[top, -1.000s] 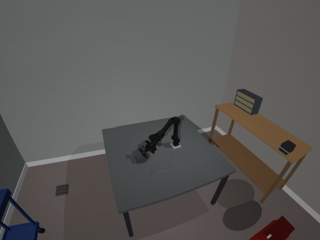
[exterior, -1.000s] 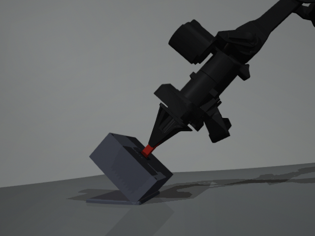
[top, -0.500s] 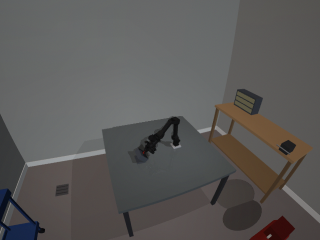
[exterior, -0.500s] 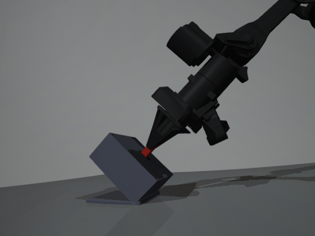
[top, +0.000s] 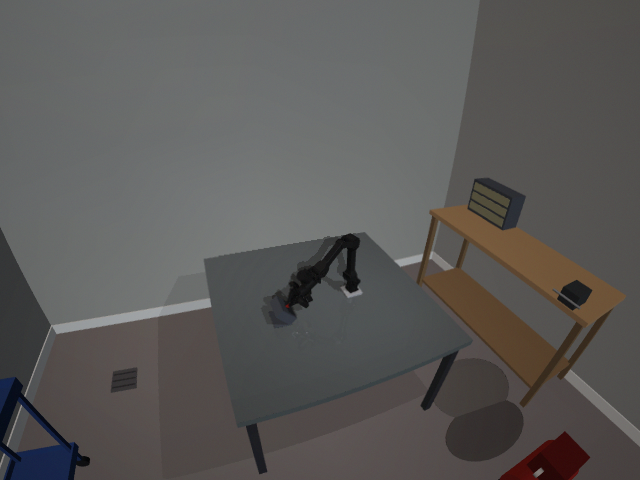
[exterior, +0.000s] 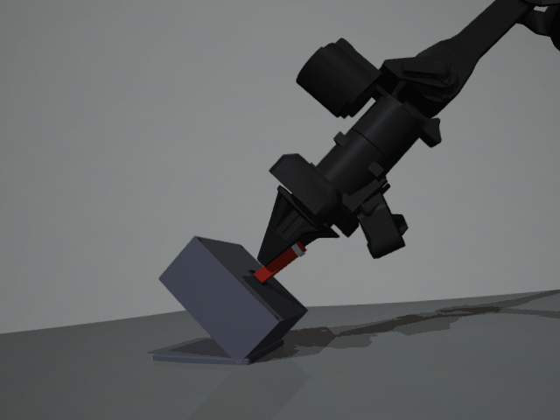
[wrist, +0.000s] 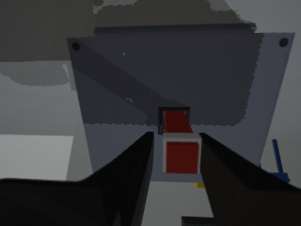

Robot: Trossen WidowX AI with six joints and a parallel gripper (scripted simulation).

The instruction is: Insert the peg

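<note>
The red square peg is 20 mm behind my gripper tip and 10 mm above it. Round my gripper tip: sloped grey panel: 30 mm ahead, 30 mm below; then thin base plate: 50 mm ahead, 10 mm to the right, 90 mm below.
</note>
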